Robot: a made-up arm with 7 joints.
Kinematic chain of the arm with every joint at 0, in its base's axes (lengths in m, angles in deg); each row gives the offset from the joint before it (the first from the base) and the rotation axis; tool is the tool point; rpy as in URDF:
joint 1: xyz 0 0 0.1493 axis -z
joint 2: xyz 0 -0.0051 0.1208 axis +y
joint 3: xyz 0 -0.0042 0.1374 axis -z
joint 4: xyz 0 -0.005 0.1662 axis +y
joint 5: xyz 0 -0.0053 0.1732 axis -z
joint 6: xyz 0 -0.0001 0.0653 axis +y
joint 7: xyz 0 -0.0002 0.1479 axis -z
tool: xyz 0 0 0 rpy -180 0 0
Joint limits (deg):
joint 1: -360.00..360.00
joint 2: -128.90..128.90
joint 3: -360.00..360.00
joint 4: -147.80..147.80
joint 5: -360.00..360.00
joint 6: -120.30..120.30
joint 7: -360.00..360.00
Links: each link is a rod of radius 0.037 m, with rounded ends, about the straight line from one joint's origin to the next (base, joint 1, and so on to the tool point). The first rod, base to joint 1, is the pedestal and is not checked.
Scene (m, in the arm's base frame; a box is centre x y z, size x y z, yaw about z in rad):
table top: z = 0
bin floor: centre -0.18 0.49 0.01 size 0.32 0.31 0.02 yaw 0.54
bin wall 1: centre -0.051 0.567 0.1 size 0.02 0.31 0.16 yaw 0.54
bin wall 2: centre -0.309 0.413 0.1 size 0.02 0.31 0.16 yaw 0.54
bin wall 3: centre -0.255 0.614 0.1 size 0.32 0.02 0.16 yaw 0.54
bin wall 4: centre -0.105 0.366 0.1 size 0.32 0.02 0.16 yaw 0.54
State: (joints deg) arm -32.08 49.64 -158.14 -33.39 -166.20 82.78 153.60
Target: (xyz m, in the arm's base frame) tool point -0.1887 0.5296 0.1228
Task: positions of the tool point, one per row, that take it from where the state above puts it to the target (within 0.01 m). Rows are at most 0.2 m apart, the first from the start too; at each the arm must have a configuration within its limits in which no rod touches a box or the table.
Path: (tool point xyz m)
1: 0.4186 0.3035 0.3538
2: 0.3067 0.4321 0.3330
3: 0.1566 0.5183 0.3162
4: -0.0147 0.5519 0.3035
5: -0.1887 0.5296 0.2955
6: -0.1905 0.5361 0.2096
7: -0.1887 0.5296 0.1228

